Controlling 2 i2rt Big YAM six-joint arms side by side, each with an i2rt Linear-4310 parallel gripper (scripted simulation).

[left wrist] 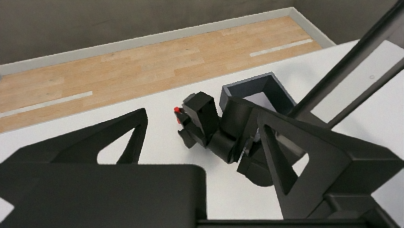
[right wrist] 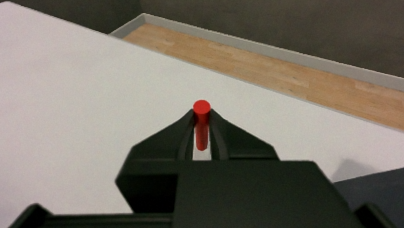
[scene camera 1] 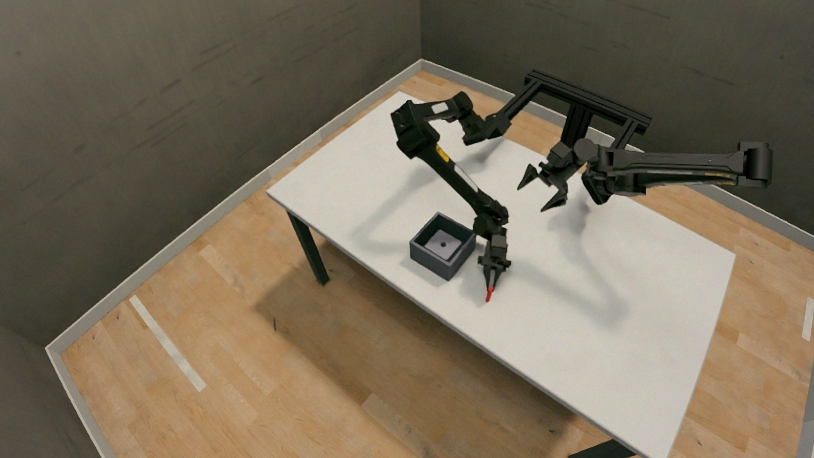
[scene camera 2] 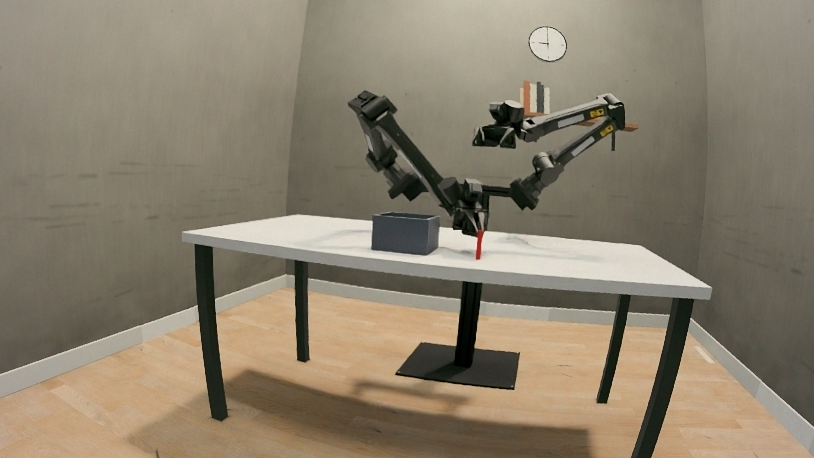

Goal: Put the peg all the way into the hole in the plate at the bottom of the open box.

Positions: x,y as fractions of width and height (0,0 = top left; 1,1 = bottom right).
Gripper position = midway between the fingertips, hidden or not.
Observation:
In view: my left gripper (scene camera 1: 0.65,0.44), my right gripper (scene camera 2: 0.59,0.51) and a grey box (scene camera 2: 0.49,0.51).
The grey box is seen too in the left wrist view (left wrist: 0.70,0.44) and in scene camera 1 (scene camera 1: 0.55,0.59). My left gripper is seen too in the left wrist view (left wrist: 0.50,0.50). My right gripper shows as well in the right wrist view (right wrist: 0.50,0.50).

